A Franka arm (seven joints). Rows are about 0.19 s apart.
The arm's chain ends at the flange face. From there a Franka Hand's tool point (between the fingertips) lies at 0.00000 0.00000 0.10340 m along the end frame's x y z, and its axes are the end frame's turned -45 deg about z.
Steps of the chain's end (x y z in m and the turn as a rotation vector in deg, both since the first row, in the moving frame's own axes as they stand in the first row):
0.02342 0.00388 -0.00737 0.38 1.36 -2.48
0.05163 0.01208 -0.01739 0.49 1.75 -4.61
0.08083 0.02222 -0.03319 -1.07 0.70 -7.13
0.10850 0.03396 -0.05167 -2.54 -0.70 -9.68
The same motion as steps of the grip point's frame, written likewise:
0.01606 0.02051 -0.00740 -0.69 1.23 -2.48
0.03089 0.04654 -0.01744 -0.89 1.58 -4.61
0.04111 0.07515 -0.03322 -1.25 -0.26 -7.13
0.04879 0.10342 -0.05178 -1.30 -2.29 -9.68

